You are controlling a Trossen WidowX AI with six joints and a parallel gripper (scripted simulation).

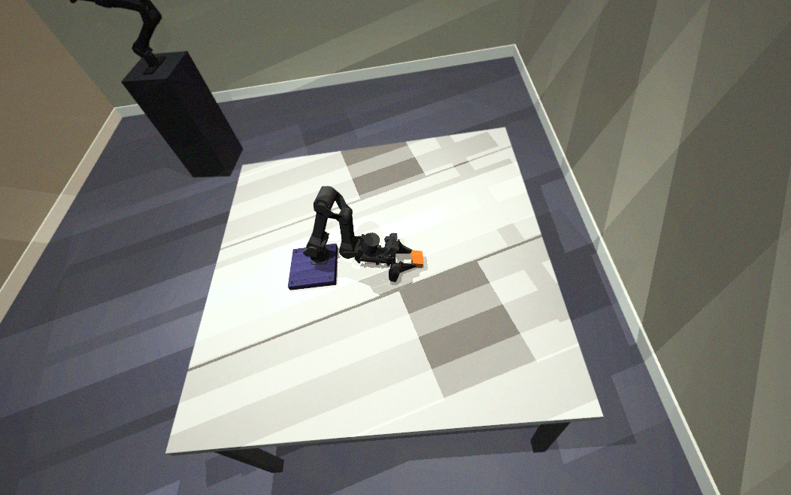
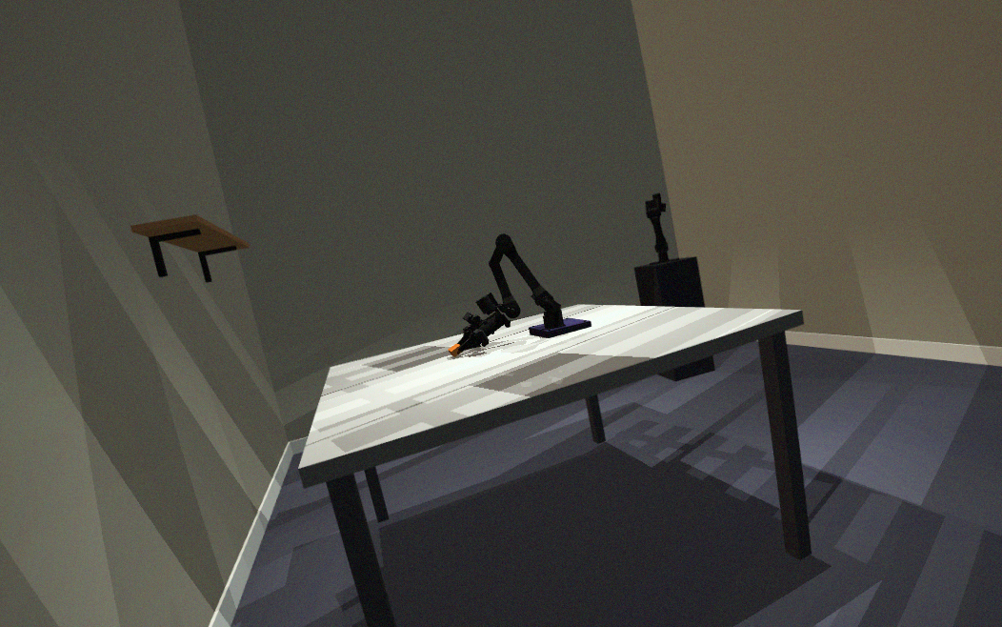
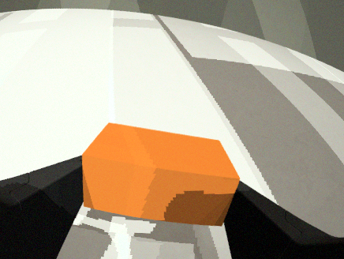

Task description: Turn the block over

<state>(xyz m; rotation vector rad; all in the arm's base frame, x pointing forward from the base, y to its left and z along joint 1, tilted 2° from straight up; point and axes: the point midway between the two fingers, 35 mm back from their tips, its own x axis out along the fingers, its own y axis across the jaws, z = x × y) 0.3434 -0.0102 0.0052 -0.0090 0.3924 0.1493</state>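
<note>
The orange block lies 1 cm below my gripper tip.
</note>
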